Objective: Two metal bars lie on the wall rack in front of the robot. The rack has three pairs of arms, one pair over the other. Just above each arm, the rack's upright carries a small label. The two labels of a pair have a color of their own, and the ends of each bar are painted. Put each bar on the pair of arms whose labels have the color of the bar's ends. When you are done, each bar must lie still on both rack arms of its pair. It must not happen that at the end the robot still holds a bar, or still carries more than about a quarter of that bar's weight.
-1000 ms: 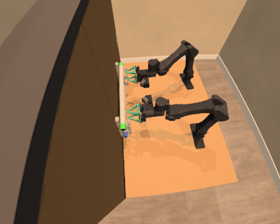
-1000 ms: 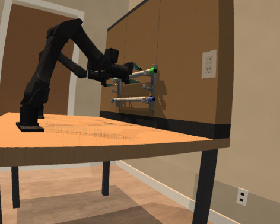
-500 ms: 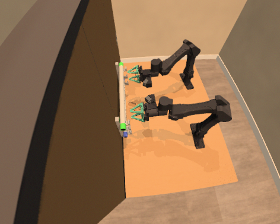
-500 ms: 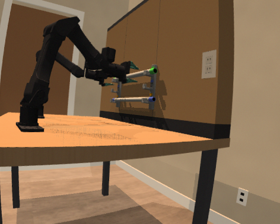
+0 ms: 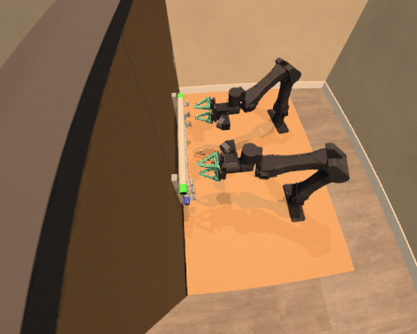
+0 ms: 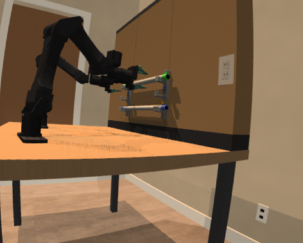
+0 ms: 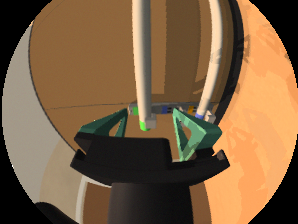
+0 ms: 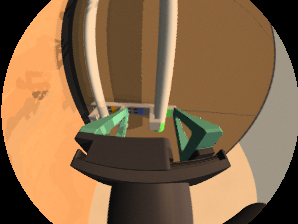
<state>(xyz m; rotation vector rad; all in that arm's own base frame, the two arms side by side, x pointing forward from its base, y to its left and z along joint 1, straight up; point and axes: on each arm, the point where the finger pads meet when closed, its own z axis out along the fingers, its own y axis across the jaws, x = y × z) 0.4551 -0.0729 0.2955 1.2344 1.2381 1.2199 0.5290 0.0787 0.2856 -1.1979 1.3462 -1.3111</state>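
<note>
The blue-ended bar is 150 mm to the right of my left hand, 140 mm below it and 90 mm ahead of it. Round my left hand: wall socket (700 mm to the right, 180 mm ahead); brown wall panel (180 mm ahead, 140 mm to the right, 130 mm above); green-ended bar (140 mm to the right, 80 mm ahead, 10 mm above).
My right gripper is now 15 cm to the right of the blue-ended bar, 13 cm above it and 6 cm short of it. Also, from my right hand: wall socket 40 cm to the right, 15 cm ahead, 1 cm above; then brown wall panel 16 cm to the left, 15 cm ahead, 14 cm above; then green-ended bar 16 cm to the left, 5 cm ahead, 2 cm above.
</note>
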